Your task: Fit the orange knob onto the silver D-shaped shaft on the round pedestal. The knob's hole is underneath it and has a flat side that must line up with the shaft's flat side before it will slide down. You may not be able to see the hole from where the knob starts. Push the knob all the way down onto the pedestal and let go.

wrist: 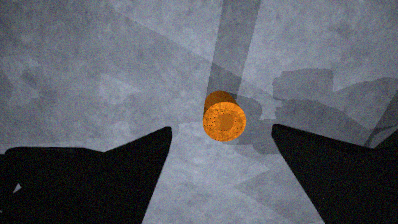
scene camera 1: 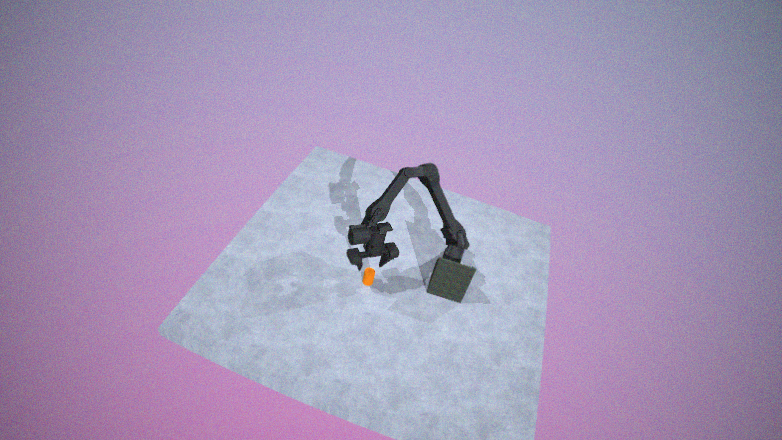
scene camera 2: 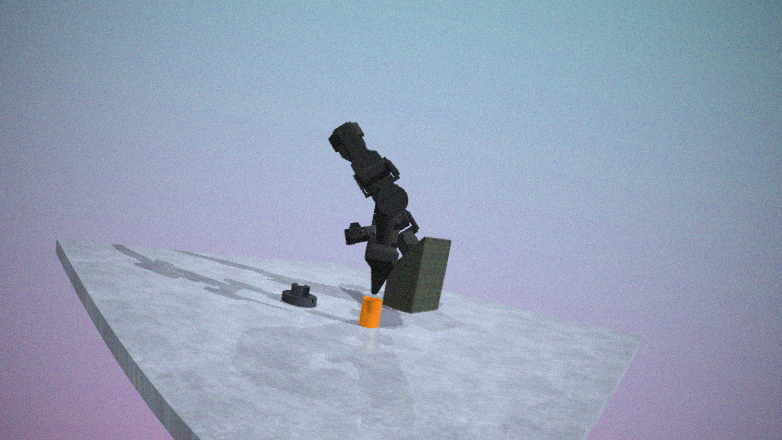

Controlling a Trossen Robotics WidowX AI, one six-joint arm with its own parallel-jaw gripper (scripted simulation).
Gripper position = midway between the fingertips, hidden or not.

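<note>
Gripper [scene camera 2: 373,291], [wrist: 220,130], [scene camera 1: 369,268]: open, holding nothing. Orange knob [wrist: 224,120] visible.
</note>
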